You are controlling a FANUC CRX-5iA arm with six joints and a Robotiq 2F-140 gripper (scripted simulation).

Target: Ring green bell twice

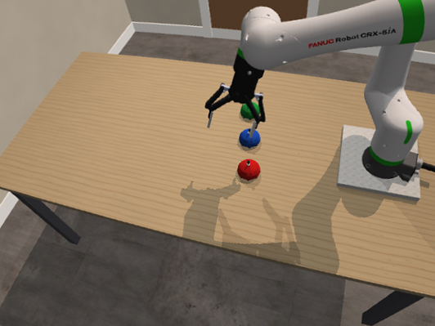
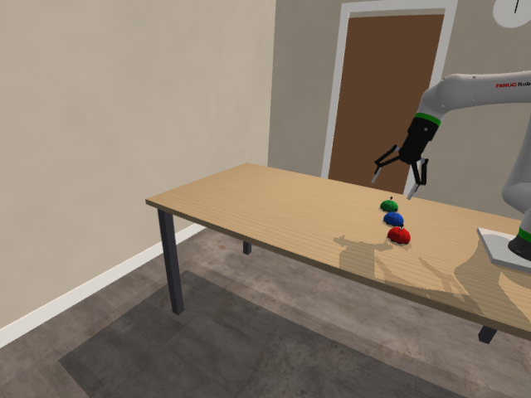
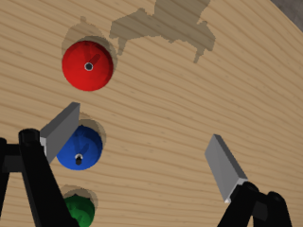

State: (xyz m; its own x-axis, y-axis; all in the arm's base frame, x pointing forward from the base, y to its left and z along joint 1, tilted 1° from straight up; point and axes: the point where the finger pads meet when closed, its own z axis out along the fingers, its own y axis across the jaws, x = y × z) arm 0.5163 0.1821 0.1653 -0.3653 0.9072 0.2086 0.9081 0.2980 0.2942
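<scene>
Right now the green bell is 3 cm ahead of my hand, 25 cm to the right of it and 14 cm below it. Round my hand: red bell 8 cm behind, 3 cm to the left, 14 cm below; then blue bell 2 cm behind, 11 cm to the right, 14 cm below.
</scene>
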